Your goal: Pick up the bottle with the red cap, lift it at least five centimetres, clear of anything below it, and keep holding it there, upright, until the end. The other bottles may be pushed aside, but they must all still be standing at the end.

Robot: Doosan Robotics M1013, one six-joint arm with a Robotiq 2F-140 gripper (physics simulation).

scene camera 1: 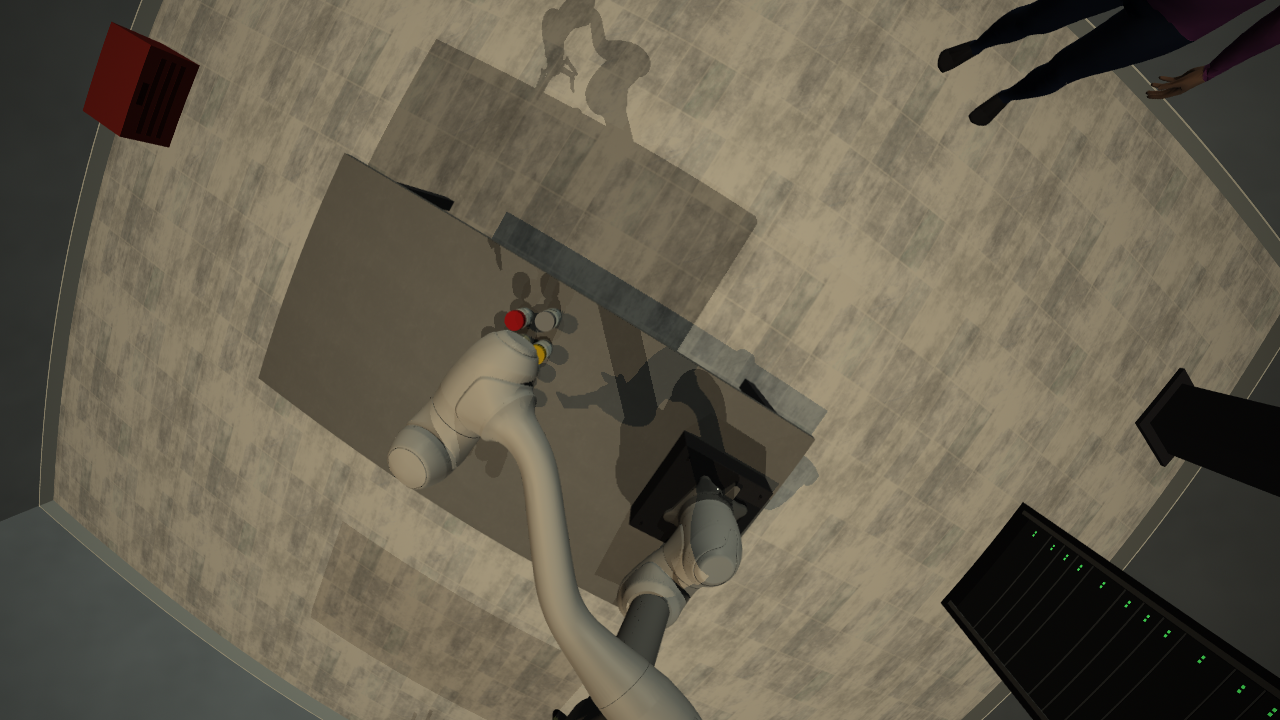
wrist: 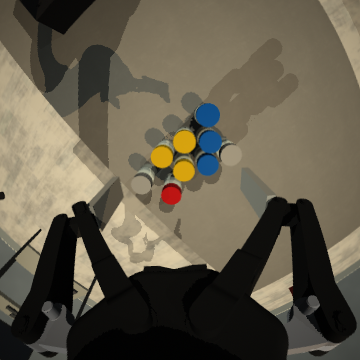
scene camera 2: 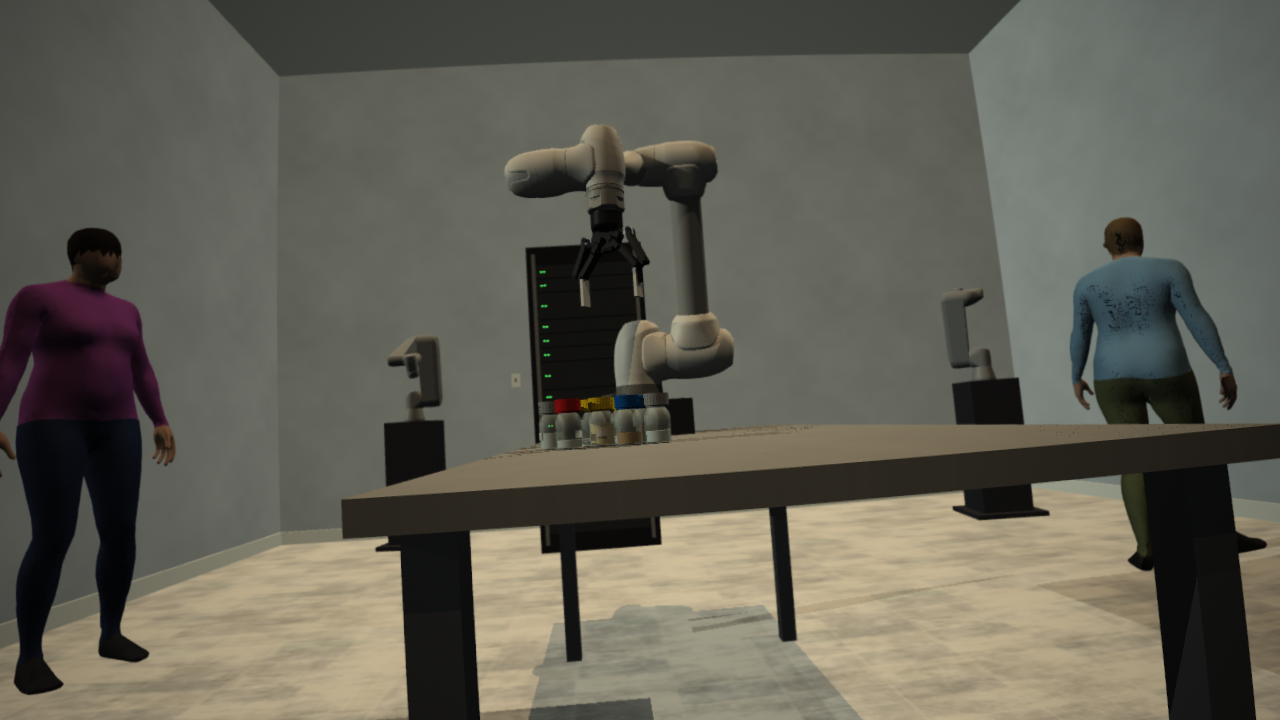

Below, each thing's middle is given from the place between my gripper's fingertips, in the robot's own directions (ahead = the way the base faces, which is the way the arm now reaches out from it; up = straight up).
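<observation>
Yellow-capped bottle (scene camera 2: 601,421): my gripper now 60 mm short of it, 30 mm left of it, 270 mm above it.
</observation>
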